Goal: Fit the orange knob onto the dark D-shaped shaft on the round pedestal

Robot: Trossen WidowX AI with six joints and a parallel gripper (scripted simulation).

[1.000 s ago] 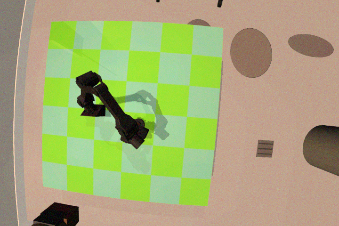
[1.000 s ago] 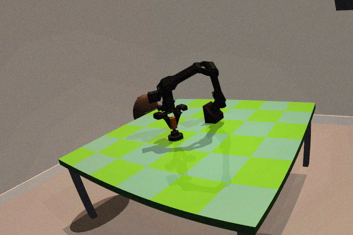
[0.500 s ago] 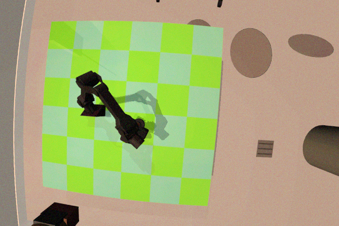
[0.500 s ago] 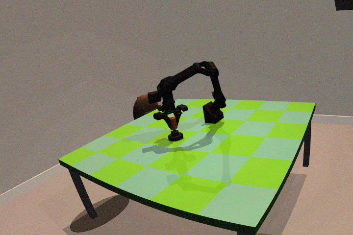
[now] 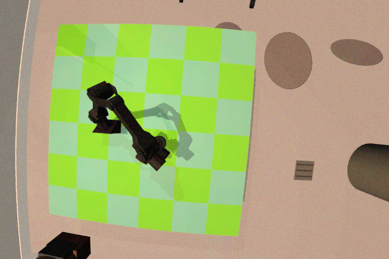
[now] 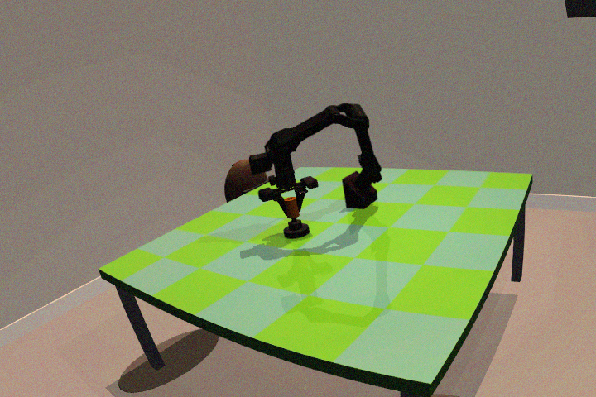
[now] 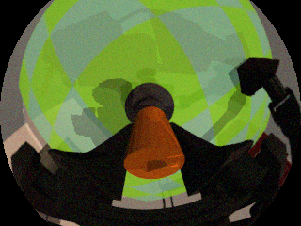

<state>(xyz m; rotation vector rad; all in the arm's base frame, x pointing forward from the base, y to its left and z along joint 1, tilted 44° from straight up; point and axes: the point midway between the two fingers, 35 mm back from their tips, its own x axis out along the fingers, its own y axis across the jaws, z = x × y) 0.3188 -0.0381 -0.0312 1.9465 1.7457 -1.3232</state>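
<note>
The orange knob is 2 cm above my gripper tip. Also, from my gripper tip: dark round pedestal: 4 cm below.
</note>
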